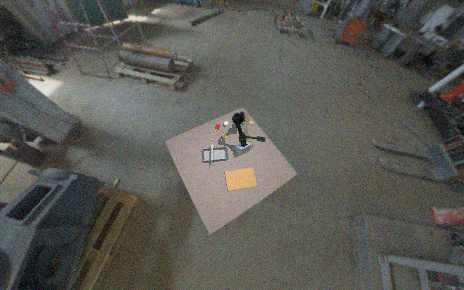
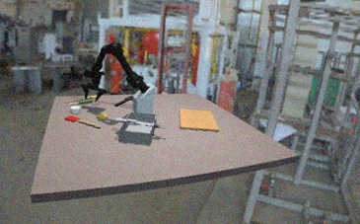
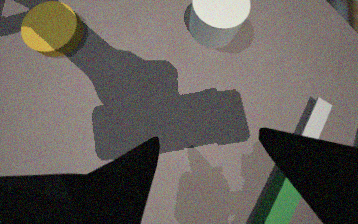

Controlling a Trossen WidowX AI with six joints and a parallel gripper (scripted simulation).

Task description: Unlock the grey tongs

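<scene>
The roasting tin lies 51 cm ahead of my gripper tip, 19 cm to the left of it and 2 cm below it. The rest, counted from my gripper tip: wooden board (63 cm to the left, 45 cm ahead, 5 cm below); red-headed tool (27 cm ahead, 12 cm to the right, 5 cm below).
</scene>
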